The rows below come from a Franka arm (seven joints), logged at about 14 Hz.
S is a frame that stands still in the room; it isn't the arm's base.
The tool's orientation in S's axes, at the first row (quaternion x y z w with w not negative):
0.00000 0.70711 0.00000 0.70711
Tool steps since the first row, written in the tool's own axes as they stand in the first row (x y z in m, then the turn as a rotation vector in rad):
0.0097 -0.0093 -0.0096 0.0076 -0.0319 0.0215
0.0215 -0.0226 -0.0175 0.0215 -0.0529 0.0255
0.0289 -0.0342 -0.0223 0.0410 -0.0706 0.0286
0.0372 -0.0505 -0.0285 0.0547 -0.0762 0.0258
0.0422 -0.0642 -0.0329 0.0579 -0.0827 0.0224
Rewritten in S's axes. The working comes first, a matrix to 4 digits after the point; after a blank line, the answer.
The tool's axes in the first row as the columns of a matrix, in S's axes (used below as rounded here):
0.0000 0.0000 1.0000
0.0000 1.0000 0.0000
-1.0000 0.0000 0.0000

-0.0096 -0.0093 -0.0097 0.0215 -0.0319 -0.0076
-0.0175 -0.0226 -0.0215 0.0255 -0.0529 -0.0215
-0.0223 -0.0342 -0.0289 0.0286 -0.0706 -0.0410
-0.0285 -0.0505 -0.0372 0.0258 -0.0762 -0.0547
-0.0329 -0.0642 -0.0422 0.0224 -0.0827 -0.0579

